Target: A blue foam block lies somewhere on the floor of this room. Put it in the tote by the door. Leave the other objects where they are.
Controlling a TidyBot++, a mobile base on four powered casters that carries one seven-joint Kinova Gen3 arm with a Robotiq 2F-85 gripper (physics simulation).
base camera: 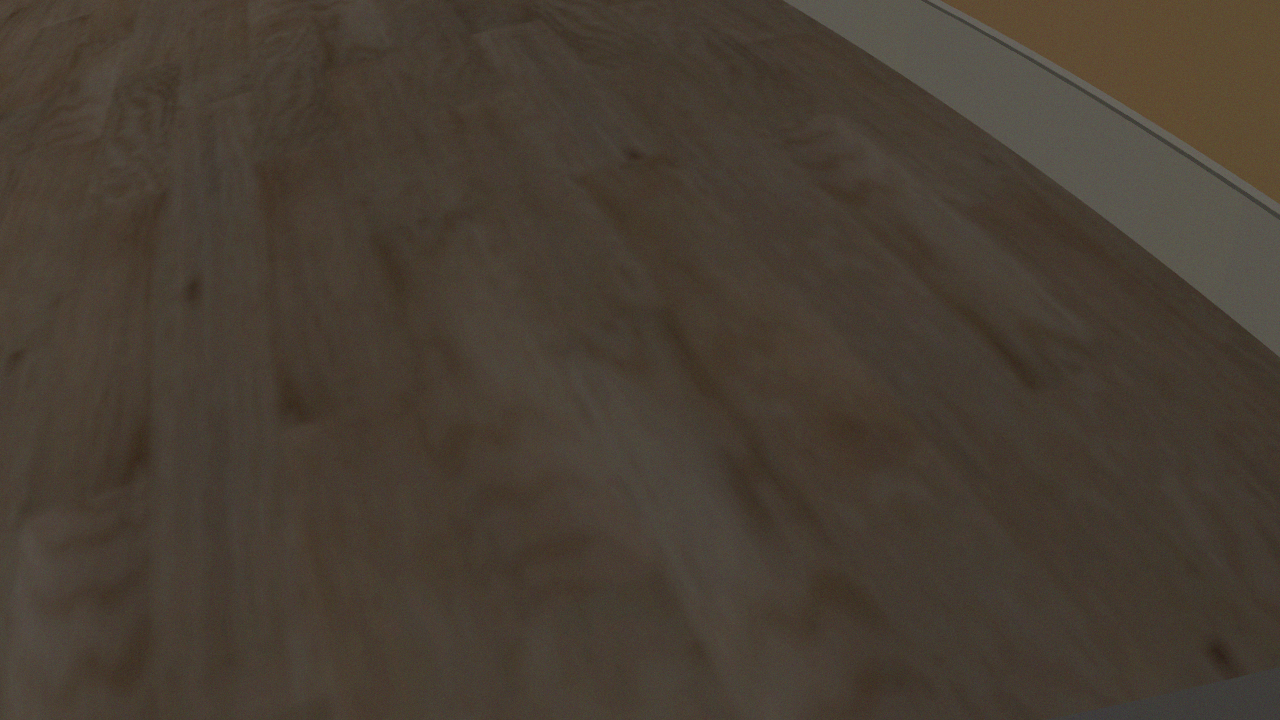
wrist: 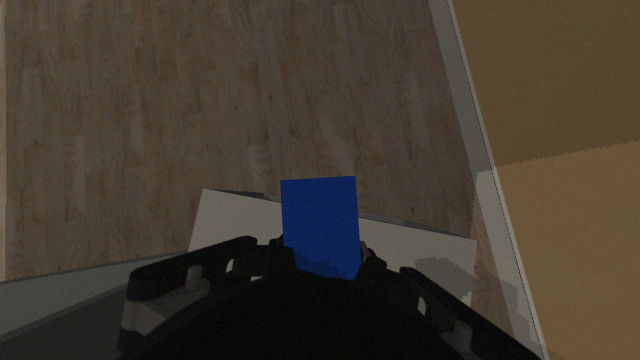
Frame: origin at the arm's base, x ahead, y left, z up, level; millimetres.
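Seen in the pictures: gripper, fingertip midpoint: [wrist: 326, 245].
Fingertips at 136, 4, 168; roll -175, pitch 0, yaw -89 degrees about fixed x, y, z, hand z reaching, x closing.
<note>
Pixels of each thing's top centre, then the offset from my fingertips to it, as dx, dy, dz. "spot": a spot on its surface instead. Level surfaces: height alone.
- blue foam block, top centre: [wrist: 322, 252] +9, +3, +54
- pale baseboard, surface spot: [base camera: 1056, 125] [wrist: 462, 96] spot: +486, -397, -519
- Wooden floor, surface height: dz -565
The blue foam block [wrist: 321, 220] is in the lower middle of the wrist view, upright between the black fingers. My gripper [wrist: 326, 245] is shut on it and holds it above the pale top of the robot's base [wrist: 235, 212]. The lower end of the block is hidden by the gripper's body. The gripper and the block do not show in the base camera view. The tote by the door does not show in either view.
A tan wall [base camera: 1163, 71] [wrist: 560, 75] with a pale baseboard [base camera: 1056, 125] [wrist: 462, 100] runs along the right, close to the base. Wooden floor [base camera: 537, 358] [wrist: 225, 100] stretches ahead. Another pale baseboard [wrist: 65, 280] crosses the lower left of the wrist view.
</note>
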